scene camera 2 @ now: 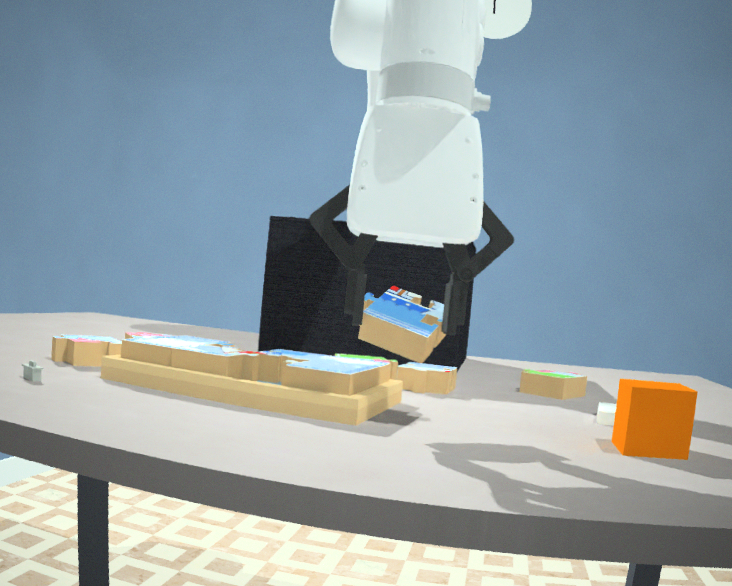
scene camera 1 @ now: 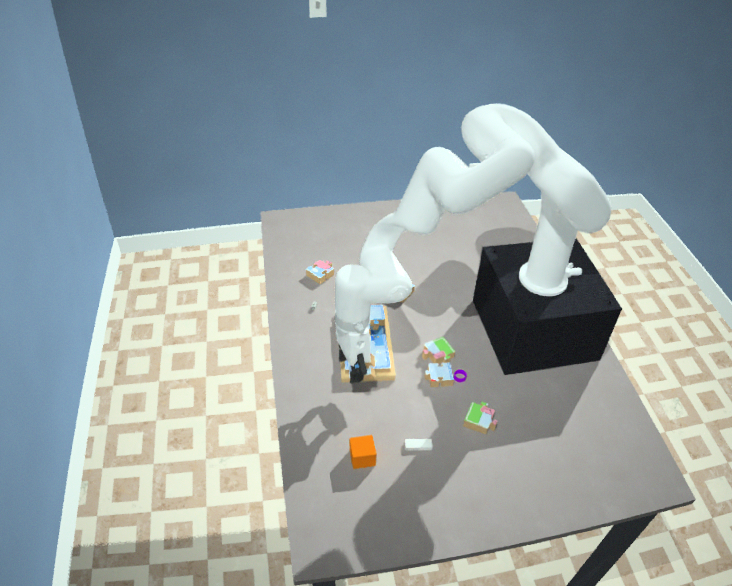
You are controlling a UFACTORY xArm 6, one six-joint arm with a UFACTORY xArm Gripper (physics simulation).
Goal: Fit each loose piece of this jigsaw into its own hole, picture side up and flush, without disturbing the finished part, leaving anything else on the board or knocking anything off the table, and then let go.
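Note:
My gripper [scene camera 1: 358,368] [scene camera 2: 402,323] is shut on a blue-topped jigsaw piece [scene camera 2: 395,330], tilted with its picture side up and held above table height near the board's front end. The wooden board [scene camera 1: 373,377] [scene camera 2: 244,394] holds blue picture pieces; a darker blue recess [scene camera 1: 377,334] shows between them. The arm hides part of the board in scene camera 1. Loose pieces lie on the table: a pink-and-blue one [scene camera 1: 319,270], a green-and-pink one [scene camera 1: 439,348], a light blue one [scene camera 1: 440,373] [scene camera 2: 427,378] and another green-and-pink one [scene camera 1: 479,417] [scene camera 2: 553,384].
An orange cube [scene camera 1: 362,452] [scene camera 2: 653,420] and a white block [scene camera 1: 418,444] [scene camera 2: 605,413] stand on the table. A purple ring [scene camera 1: 454,375] lies beside the light blue piece. A small grey object [scene camera 1: 313,305] [scene camera 2: 32,372] stands left of the board. The black base block [scene camera 1: 561,342] [scene camera 2: 293,274] is behind.

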